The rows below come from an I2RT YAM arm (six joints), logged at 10 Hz.
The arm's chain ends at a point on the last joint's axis. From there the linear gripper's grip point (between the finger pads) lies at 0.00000 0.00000 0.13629 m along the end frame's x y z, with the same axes.
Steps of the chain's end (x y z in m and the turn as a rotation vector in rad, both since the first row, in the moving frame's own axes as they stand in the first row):
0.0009 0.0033 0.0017 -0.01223 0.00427 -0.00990
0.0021 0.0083 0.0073 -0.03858 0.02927 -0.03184
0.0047 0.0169 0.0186 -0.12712 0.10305 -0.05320
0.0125 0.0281 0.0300 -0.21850 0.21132 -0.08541
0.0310 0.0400 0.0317 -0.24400 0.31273 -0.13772
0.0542 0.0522 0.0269 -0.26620 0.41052 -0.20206
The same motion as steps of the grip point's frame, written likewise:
0.0015 0.0050 0.0017 -0.01223 0.00427 -0.00990
0.0062 0.0135 0.0071 -0.03858 0.02927 -0.03184
0.0191 0.0338 0.0168 -0.12712 0.10305 -0.05320
0.0421 0.0562 0.0238 -0.21850 0.21132 -0.08541
0.0746 0.0694 0.0211 -0.24400 0.31273 -0.13772
0.1112 0.0813 0.0110 -0.26620 0.41052 -0.20206

